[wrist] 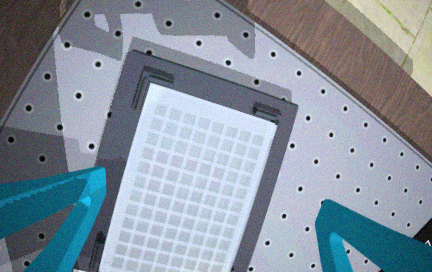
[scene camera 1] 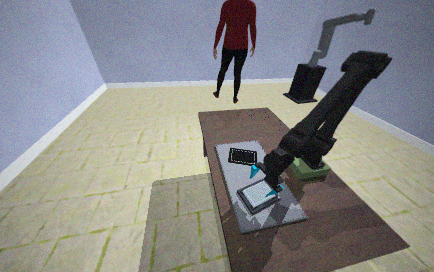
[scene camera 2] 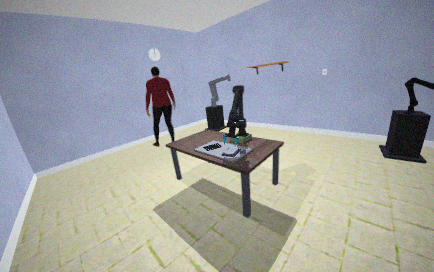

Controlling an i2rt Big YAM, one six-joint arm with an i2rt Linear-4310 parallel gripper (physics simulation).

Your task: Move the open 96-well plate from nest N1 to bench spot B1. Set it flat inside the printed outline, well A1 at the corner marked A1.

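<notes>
The white 96-well plate lies in the dark grey nest on the perforated board, between the nest's corner clips. The bottom end of the plate is cut off in the wrist view. My gripper is open and empty above the plate, its cyan fingers spread wider than the plate's width. The bench spot B1 is a black rectangle with a white outline, farther along the board. In the wrist view a black corner of it shows with part of a letter. Well A1 cannot be made out.
The light grey board lies on the brown table. The arm's green base stands beside the board. A person in red stands beyond the table. Another arm on a black pedestal stands behind.
</notes>
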